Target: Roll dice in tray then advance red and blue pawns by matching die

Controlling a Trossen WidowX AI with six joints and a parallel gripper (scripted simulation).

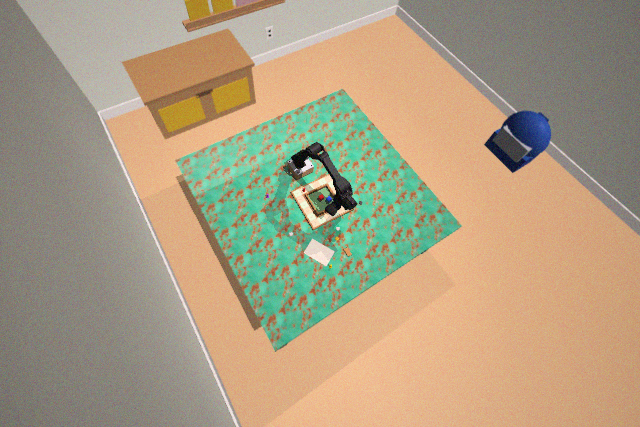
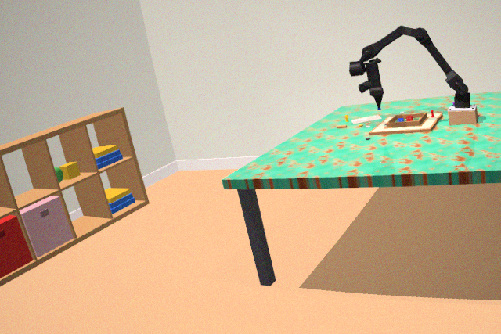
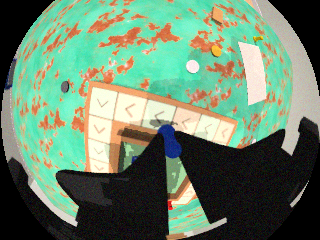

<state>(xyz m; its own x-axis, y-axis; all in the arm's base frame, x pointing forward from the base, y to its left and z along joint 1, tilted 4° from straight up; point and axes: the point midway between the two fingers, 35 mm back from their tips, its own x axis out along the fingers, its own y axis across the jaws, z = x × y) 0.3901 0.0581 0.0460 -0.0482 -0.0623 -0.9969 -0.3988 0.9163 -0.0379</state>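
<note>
Now: the tray 12 cm behind my gripper tip, 9 cm below it and 3 cm to the right of it. The rest, counted from my gripper tip: orange disc: 14 cm ahead, 9 cm below, 7 cm to the right; then blue pawn: 1 cm above; then red pawn: 22 cm behind, 10 cm to the right, 7 cm below.
</note>
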